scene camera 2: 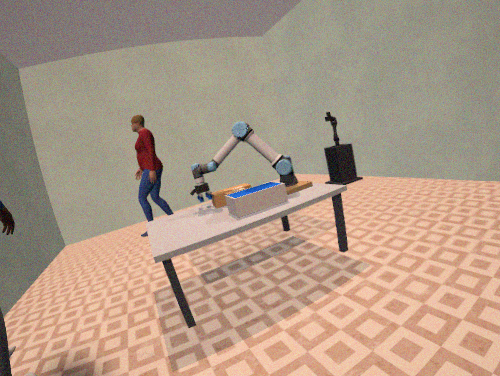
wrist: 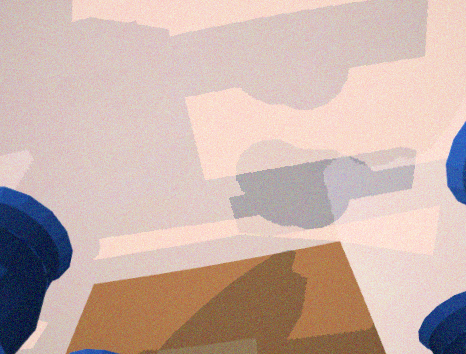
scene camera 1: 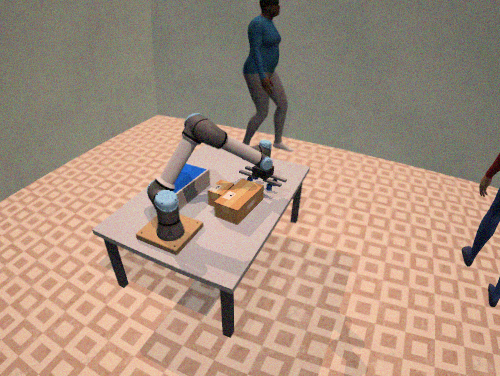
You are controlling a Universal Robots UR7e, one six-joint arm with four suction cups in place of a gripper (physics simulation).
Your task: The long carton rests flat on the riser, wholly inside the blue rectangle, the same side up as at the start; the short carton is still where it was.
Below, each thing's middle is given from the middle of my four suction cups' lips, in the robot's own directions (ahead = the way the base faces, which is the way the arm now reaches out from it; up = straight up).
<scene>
My suction cup is now 210 mm past the long carton [scene camera 1: 234, 205], 30 mm to the right of it and 30 mm above it. From my suction cup the other things lie so: riser [scene camera 2: 244, 202] 290 mm behind, 430 mm to the left, 30 mm below.
</scene>
